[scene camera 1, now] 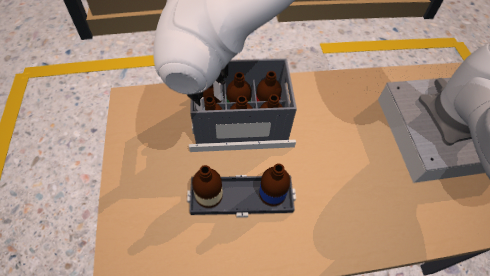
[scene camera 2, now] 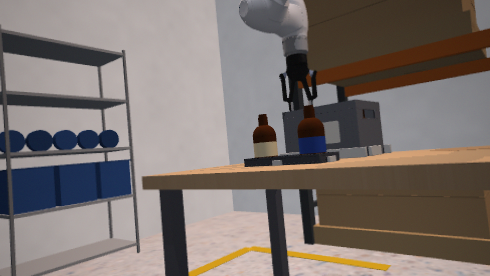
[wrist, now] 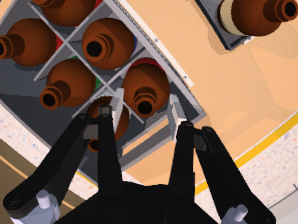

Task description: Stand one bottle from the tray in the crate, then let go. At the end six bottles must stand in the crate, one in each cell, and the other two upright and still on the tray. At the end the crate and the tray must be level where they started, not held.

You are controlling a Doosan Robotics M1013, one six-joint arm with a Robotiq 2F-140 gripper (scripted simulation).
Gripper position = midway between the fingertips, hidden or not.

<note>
In view: the gripper (scene camera 2: pixel 302 119), a bottle (wrist: pixel 146 87), a dark tray (scene camera 1: pixel 240 193) and a white strip (scene camera 1: pixel 275 143).
The dark tray is seen too in scene camera 2 (scene camera 2: pixel 296 159). The gripper also shows in the wrist view (wrist: pixel 145 101).
</note>
